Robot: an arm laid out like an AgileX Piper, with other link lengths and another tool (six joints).
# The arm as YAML. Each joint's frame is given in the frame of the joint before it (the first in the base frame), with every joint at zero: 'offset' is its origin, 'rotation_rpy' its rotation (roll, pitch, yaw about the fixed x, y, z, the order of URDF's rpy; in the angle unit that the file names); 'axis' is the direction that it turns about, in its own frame. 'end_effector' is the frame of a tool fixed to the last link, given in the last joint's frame.
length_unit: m
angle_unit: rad
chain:
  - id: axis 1
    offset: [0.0, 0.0, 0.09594]
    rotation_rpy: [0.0, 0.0, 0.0]
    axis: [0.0, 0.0, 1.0]
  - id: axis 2
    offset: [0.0, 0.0, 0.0]
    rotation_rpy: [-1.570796, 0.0, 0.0]
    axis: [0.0, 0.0, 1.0]
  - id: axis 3
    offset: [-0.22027, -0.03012, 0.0]
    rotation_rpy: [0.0, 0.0, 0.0]
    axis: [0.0, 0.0, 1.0]
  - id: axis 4
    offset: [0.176, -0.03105, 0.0]
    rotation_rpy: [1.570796, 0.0, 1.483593]
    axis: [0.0, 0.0, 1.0]
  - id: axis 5
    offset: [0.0, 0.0, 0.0]
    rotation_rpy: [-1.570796, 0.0, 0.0]
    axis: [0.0, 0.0, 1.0]
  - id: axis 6
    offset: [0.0, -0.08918, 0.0]
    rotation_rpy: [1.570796, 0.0, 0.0]
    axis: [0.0, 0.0, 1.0]
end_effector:
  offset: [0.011, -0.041, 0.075]
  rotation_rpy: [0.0, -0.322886, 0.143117]
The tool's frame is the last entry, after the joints.
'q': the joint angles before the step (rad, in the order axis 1, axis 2, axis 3, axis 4, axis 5, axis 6). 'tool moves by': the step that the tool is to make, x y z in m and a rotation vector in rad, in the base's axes. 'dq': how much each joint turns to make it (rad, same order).
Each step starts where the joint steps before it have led.
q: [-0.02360, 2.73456, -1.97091, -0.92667, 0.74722, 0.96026]
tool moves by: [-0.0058, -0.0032, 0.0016, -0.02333, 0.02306, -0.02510]
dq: [-0.00001, 0.00228, -0.00025, -0.00723, 0.03991, 0.00606]
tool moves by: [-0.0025, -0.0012, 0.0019, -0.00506, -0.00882, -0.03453]
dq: [-0.00008, 0.00053, -0.00879, -0.00013, 0.02367, 0.02560]
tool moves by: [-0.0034, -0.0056, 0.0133, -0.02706, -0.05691, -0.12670]
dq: [-0.00317, 0.00527, -0.07332, 0.00127, 0.09830, 0.07892]
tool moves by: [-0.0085, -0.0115, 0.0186, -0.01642, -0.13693, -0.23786]
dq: [-0.02712, 0.00072, -0.10718, 0.00820, 0.12994, 0.16442]
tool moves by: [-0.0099, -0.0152, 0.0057, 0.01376, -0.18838, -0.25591]
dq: [-0.05515, 0.00013, -0.06556, 0.00732, 0.05958, 0.22509]
